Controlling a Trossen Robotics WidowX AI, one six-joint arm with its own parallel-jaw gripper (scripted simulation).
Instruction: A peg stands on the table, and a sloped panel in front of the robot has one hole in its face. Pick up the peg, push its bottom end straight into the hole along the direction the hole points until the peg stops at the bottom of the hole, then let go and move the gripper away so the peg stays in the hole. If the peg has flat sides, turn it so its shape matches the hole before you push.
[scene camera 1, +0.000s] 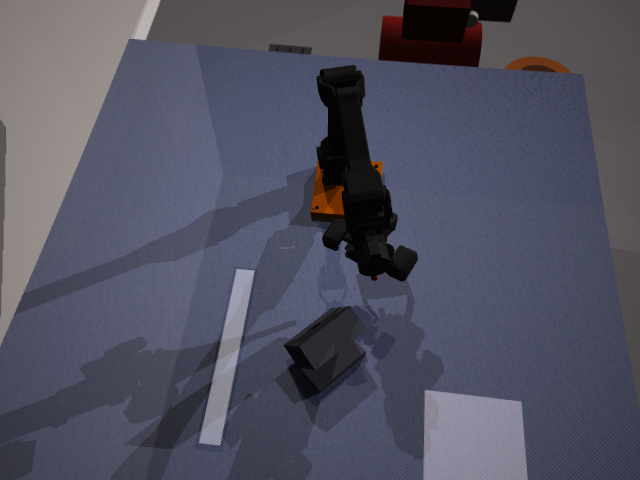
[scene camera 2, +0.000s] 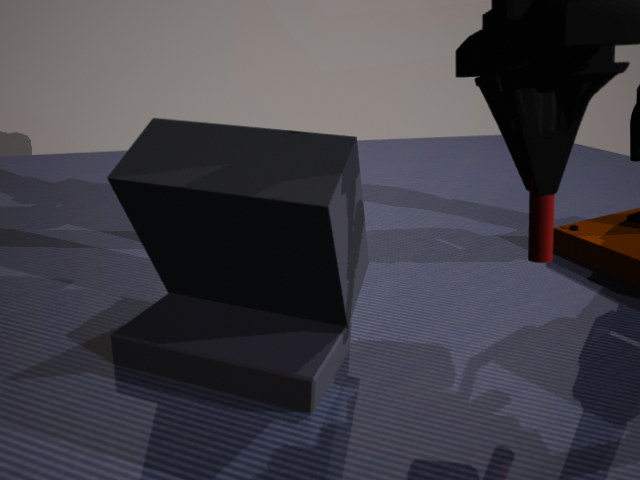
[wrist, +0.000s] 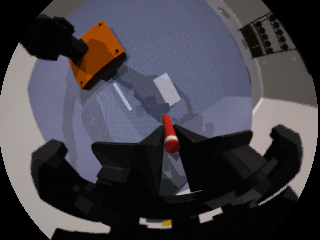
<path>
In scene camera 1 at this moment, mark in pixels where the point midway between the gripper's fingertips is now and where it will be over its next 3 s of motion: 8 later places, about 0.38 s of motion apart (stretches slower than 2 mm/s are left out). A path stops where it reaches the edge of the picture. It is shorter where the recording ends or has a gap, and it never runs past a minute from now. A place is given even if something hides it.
The gripper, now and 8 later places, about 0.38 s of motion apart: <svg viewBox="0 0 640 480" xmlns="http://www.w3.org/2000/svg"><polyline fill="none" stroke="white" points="372,269 369,271 365,272 361,275 357,276 353,278 349,279 344,280 338,281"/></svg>
</path>
